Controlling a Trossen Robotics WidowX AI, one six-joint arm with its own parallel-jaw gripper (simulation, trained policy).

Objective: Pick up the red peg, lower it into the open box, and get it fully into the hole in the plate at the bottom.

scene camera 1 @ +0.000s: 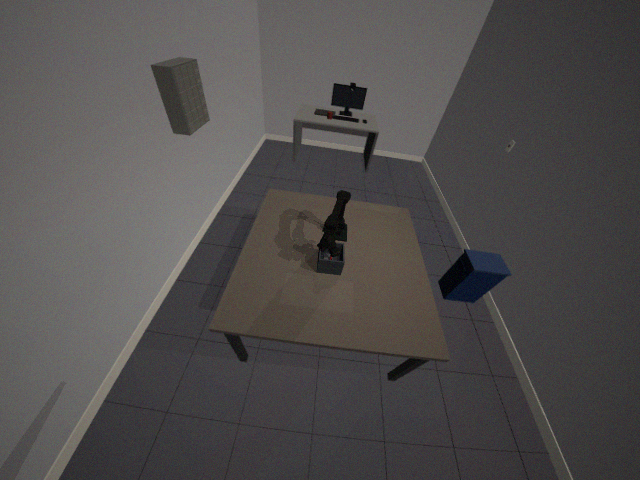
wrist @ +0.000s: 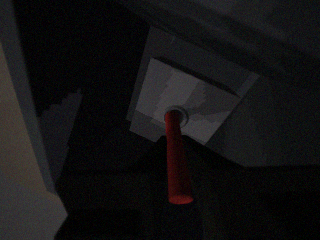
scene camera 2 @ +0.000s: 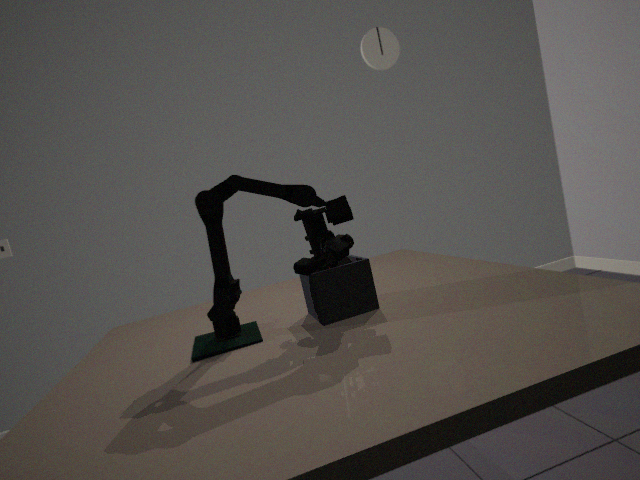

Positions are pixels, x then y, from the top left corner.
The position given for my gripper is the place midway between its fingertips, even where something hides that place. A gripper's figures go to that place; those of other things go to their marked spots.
My gripper [wrist: 173,139] is 0.11 m from the lens. A dark box [wrist: 78,78] is 0.09 m from the lens. A light plate [wrist: 202,104]: 0.13 m from the lens. The marked spots on the light plate and the dark box are 0.10 m apart.
